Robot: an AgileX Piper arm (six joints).
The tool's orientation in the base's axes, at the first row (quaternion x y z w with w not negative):
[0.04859, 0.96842, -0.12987, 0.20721]
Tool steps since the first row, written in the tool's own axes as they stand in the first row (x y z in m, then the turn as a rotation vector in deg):
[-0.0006, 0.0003, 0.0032, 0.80, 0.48, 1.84]
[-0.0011, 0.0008, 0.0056, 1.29, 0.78, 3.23]
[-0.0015, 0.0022, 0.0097, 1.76, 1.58, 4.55]
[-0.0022, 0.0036, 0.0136, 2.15, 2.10, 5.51]
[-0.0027, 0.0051, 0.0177, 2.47, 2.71, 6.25]
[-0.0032, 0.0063, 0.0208, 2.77, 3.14, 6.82]
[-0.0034, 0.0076, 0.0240, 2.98, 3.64, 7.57]
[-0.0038, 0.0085, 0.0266, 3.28, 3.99, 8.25]
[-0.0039, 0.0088, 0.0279, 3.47, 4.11, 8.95]
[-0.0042, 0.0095, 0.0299, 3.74, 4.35, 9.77]
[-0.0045, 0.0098, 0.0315, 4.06, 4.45, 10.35]
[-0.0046, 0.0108, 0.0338, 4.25, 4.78, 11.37]
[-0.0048, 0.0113, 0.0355, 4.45, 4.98, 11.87]
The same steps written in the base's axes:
[0.0018, -0.0006, -0.0026, 0.06, -0.01, -2.06]
[0.0033, -0.0008, -0.0047, 0.20, -0.08, -3.56]
[0.0055, -0.0006, -0.0084, 0.40, 0.35, -5.10]
[0.0078, -0.0003, -0.0119, 0.50, 0.61, -6.23]
[0.0101, 0.0000, -0.0156, 0.58, 1.01, -7.15]
[0.0119, 0.0003, -0.0184, 0.60, 1.28, -7.88]
[0.0135, 0.0007, -0.0215, 0.77, 1.56, -8.74]
[0.0151, 0.0008, -0.0238, 0.81, 1.73, -9.54]
[0.0157, 0.0007, -0.0250, 0.93, 1.66, -10.27]
[0.0168, 0.0008, -0.0268, 1.04, 1.68, -11.16]
[0.0178, 0.0007, -0.0281, 0.99, 1.63, -11.82]
[0.0189, 0.0010, -0.0304, 1.26, 1.68, -12.88]
[0.0198, 0.0010, -0.0319, 1.30, 1.74, -13.44]

